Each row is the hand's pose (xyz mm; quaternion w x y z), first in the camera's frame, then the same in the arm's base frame.
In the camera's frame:
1: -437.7 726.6 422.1 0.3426 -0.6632 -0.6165 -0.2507
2: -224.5 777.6 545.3 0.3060 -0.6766 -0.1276 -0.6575
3: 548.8 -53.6 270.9 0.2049 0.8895 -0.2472 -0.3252
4: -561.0 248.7 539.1 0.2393 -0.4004 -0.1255 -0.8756
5: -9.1 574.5 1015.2 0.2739 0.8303 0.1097 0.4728
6: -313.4 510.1 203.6 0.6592 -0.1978 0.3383 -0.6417
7: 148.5 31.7 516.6 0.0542 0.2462 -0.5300 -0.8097
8: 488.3 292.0 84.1 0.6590 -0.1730 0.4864 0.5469
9: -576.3 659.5 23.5 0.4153 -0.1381 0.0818 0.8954
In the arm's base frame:
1: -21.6 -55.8 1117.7 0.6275 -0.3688 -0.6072 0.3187
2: 55.4 168.3 1033.7 0.5429 -0.7891 -0.2862 -0.0265
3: 582.3 -2.8 5.4 0.4698 0.6108 0.2863 -0.5694
4: 385.2 -358.7 1114.3 0.6042 -0.6831 -0.2076 -0.3538
5: 550.7 419.3 1044.9 0.0064 -0.7896 -0.6096 -0.0703
6: 5.2 -223.1 832.5 0.6056 -0.6471 0.4480 -0.1171
7: 629.0 -68.8 475.9 0.6688 0.0258 -0.3124 -0.6741
8: 197.5 72.4 70.8 0.0103 -0.1202 0.6406 0.7584
9: -262.4 -386.1 993.0 0.1301 -0.2674 -0.2538 -0.9204

